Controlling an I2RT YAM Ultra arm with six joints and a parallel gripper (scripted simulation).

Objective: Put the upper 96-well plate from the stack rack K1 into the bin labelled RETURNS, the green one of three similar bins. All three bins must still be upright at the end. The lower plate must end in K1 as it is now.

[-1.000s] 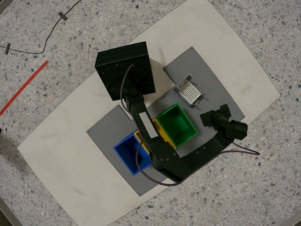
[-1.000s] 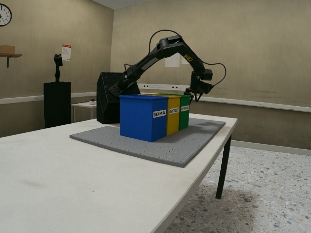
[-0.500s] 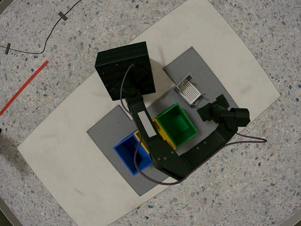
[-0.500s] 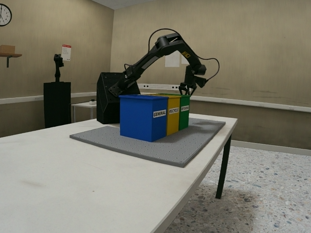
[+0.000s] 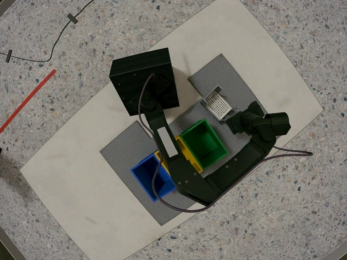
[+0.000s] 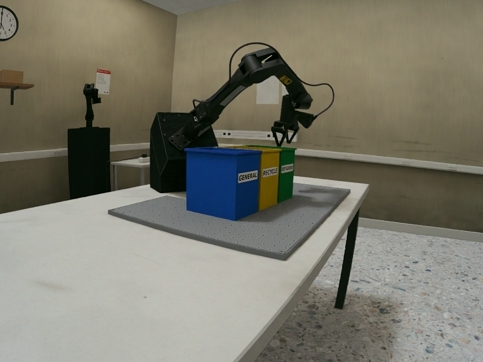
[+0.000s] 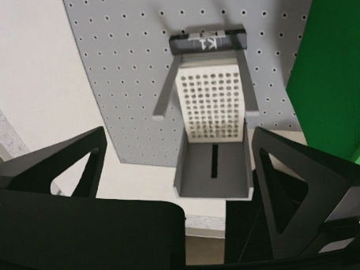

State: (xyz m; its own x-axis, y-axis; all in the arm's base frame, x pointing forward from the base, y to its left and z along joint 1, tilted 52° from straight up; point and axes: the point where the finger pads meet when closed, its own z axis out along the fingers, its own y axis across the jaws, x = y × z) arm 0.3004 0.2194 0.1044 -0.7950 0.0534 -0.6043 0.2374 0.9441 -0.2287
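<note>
Now: the 96-well plate 8 cm behind my hand, 1 cm to the left of it and 15 cm below it. Also, from my hand: green returns bin (6 cm behind, 18 cm to the right, 10 cm below); then yellow bin (12 cm behind, 30 cm to the right, 10 cm below); then blue bin (17 cm behind, 42 cm to the right, 10 cm below).
</note>
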